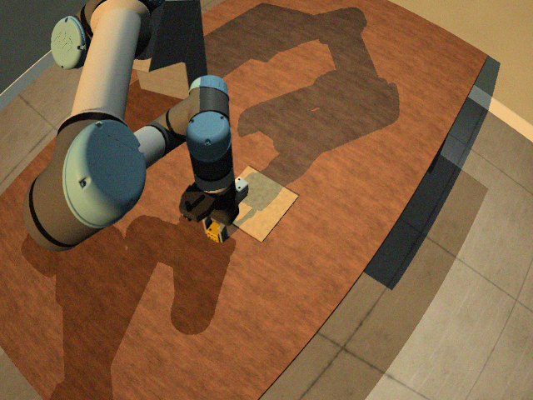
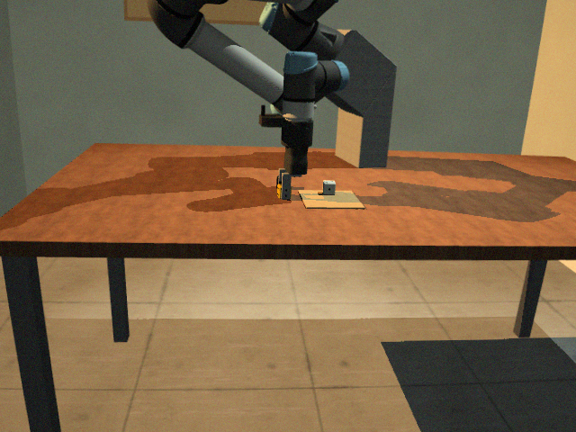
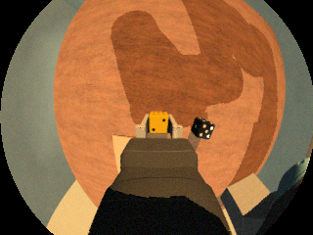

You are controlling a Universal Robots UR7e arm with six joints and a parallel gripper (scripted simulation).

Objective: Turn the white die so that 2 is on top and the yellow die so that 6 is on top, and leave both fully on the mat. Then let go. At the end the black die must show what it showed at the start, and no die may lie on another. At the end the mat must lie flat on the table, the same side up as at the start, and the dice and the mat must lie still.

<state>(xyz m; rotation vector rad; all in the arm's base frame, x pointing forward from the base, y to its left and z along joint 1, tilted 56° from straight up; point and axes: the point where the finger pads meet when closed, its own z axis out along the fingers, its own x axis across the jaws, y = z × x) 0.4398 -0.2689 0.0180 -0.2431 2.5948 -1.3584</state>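
My gripper is now 80 mm past the black die and 10 mm to the right of it. The rest, counted from my hand: white die: 20 mm behind, 120 mm to the left; then yellow die: right at my hand; then tan mat: 20 mm ahead, 110 mm to the left, 20 mm below.
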